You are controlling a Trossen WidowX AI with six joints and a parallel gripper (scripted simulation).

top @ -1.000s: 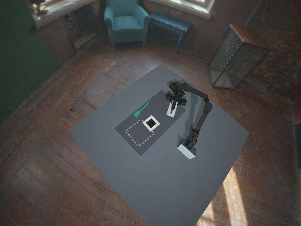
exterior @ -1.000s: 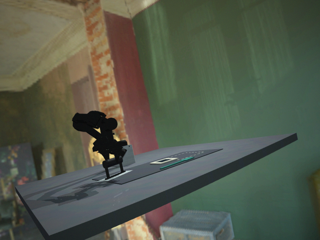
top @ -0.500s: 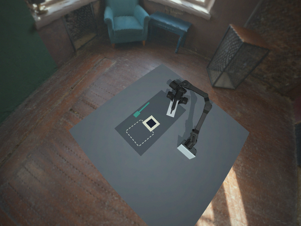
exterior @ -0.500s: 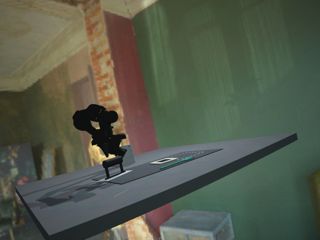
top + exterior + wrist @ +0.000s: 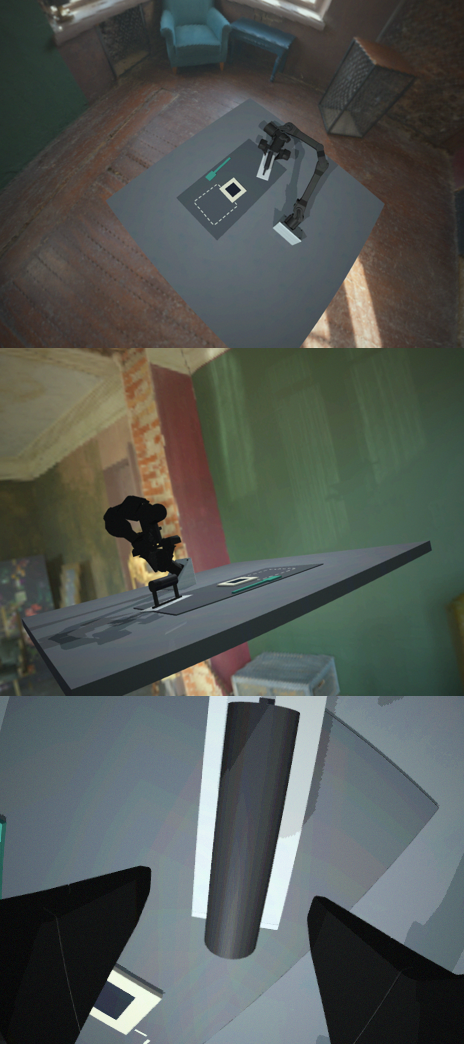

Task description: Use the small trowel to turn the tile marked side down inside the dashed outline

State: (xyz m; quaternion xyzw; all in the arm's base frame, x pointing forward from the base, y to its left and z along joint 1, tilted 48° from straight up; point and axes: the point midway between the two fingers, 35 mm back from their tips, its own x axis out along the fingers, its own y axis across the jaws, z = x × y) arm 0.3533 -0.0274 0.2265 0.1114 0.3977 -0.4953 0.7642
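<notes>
My gripper tip is now 240 mm to the right of the dark mat, 130 mm above it and 30 mm short of it. Also, from my gripper tip: square tile: 280 mm to the left, 110 mm below.
</notes>
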